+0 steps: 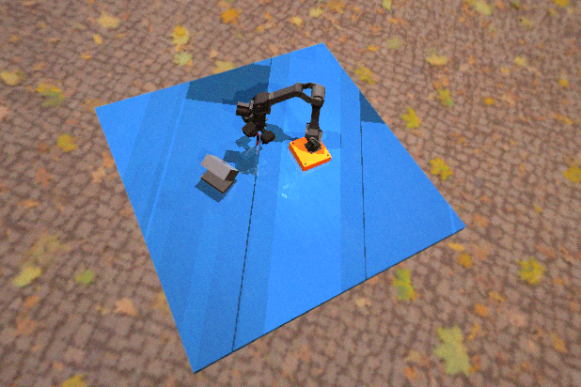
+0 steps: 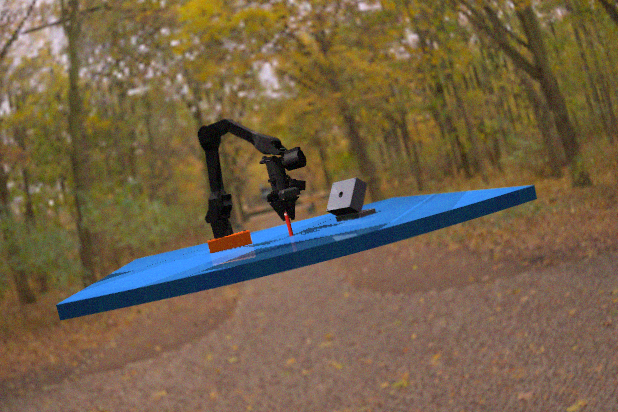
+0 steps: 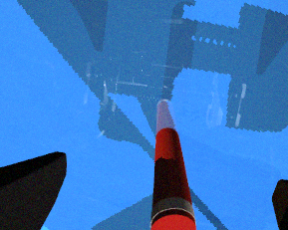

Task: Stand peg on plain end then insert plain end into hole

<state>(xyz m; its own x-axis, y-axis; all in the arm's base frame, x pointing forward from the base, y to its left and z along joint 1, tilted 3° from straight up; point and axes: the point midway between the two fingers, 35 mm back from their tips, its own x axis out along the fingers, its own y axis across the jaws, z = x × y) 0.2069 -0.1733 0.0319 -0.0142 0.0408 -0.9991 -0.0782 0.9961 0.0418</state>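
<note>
The red peg lies right at my gripper tip. From my gripper tip the other things lie so: dark foot: 26 cm ahead, 8 cm to the left, 4 cm below; then grey sloped panel: 24 cm ahead, 7 cm to the left, 3 cm above.
</note>
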